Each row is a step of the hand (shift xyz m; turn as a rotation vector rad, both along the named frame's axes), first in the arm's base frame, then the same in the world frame.
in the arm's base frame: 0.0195 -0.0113 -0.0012 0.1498 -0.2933 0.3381
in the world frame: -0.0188 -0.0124 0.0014 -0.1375 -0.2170 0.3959
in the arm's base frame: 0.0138 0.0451 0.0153 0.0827 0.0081 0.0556
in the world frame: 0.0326 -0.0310 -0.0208 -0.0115 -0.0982 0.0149
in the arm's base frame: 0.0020 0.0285 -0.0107 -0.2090 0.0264 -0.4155
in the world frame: 0.0149 -0.0037 -0.0264 -0.0613 0.3754 -0.2690
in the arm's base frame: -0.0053 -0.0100 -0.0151 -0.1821 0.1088 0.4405
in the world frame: -0.0114 0.0147 -0.0034 0.3724 -0.1031 0.2995
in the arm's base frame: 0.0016 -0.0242 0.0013 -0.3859 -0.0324 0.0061
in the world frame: -0.0178 0.0044 0.0159 0.1779 0.3219 0.1214
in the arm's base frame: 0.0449 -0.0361 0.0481 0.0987 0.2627 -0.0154
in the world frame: -0.0276 -0.0517 0.0469 0.1334 -0.1425 -0.2022
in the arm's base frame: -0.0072 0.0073 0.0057 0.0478 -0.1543 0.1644
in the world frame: 0.0116 0.0011 0.0014 -0.0625 -0.0819 0.2062
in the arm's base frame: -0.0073 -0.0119 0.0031 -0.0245 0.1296 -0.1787
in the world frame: -0.0035 0.0076 0.0116 0.0260 0.0766 -0.2068
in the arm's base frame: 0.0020 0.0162 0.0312 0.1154 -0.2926 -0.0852
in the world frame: 0.0249 -0.0218 0.0121 -0.3110 0.0259 0.0939
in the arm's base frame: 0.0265 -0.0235 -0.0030 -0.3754 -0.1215 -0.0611
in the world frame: -0.0321 -0.0140 0.0060 0.0772 0.3709 0.1259
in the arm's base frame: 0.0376 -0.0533 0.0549 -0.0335 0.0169 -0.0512
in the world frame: -0.0333 -0.0446 0.0646 0.0064 0.0490 -0.0398
